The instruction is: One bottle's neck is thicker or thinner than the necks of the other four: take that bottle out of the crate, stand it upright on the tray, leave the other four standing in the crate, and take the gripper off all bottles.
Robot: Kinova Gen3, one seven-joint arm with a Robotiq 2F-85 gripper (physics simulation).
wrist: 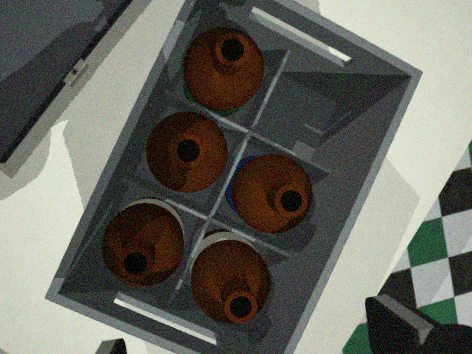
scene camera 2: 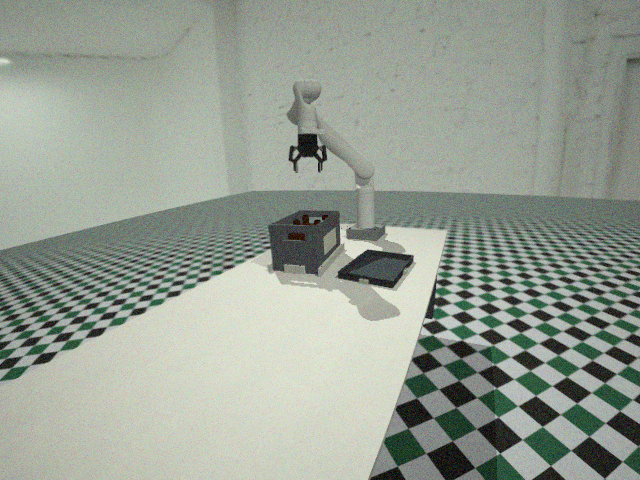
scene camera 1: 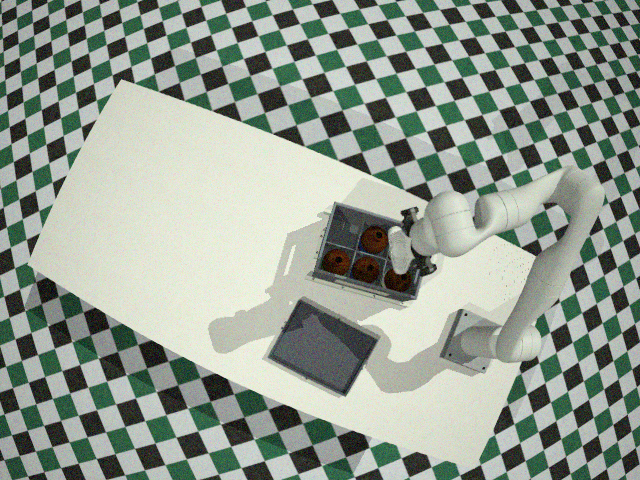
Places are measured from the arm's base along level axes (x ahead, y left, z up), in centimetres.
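Where they show: gripper, fingertip midpoint: point(wrist: 250, 344) point(scene camera 2: 308, 172); arm's base, link origin: point(scene camera 2: 365, 227) point(scene camera 1: 474, 340).
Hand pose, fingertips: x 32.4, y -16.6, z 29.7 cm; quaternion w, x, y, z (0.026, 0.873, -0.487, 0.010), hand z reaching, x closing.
Observation:
Things, the pixels of their top centre, and the offset from my fingertips. "spot": a spot on its surface instead. Level surfaces: height alone.
- grey crate, top centre: point(wrist: 242, 180) point(scene camera 1: 376, 250) point(scene camera 2: 306, 216) dx +5.3, dy +0.1, dz -16.8 cm
- upper bottle, top centre: point(wrist: 232, 49) point(scene camera 1: 338, 259) dx +14.1, dy +4.6, dz -18.0 cm
- dark tray, surface spot: point(wrist: 40, 50) spot: dx +9.6, dy +23.5, dz -33.8 cm
- white table, surface height: dz -34.3 cm
The grey crate point(scene camera 1: 324, 238) point(scene camera 2: 294, 255) point(wrist: 371, 170) has five brown bottles standing in six compartments. In the wrist view the left column holds an upper bottle point(wrist: 210, 82), a middle bottle point(wrist: 167, 160) and a lower bottle point(wrist: 145, 232). The right column holds a middle bottle point(wrist: 260, 185) and a lower bottle point(wrist: 225, 270); its top compartment is empty. I cannot tell for certain which neck differs; the two lower-left necks are shaded. The dark tray point(scene camera 1: 323, 346) point(scene camera 2: 377, 266) point(wrist: 40, 50) is empty. My gripper point(scene camera 2: 308, 169) point(wrist: 254, 327) is open and empty, high above the crate, pointing down.
The white table point(scene camera 1: 170, 206) point(scene camera 2: 232, 361) carries crate, tray and robot base point(scene camera 1: 465, 341) point(scene camera 2: 366, 233). The tray lies beside the crate's long side, a narrow gap apart. The crate's walls stand well above the tray's low rim. The arm covers one crate corner in scene camera 1.

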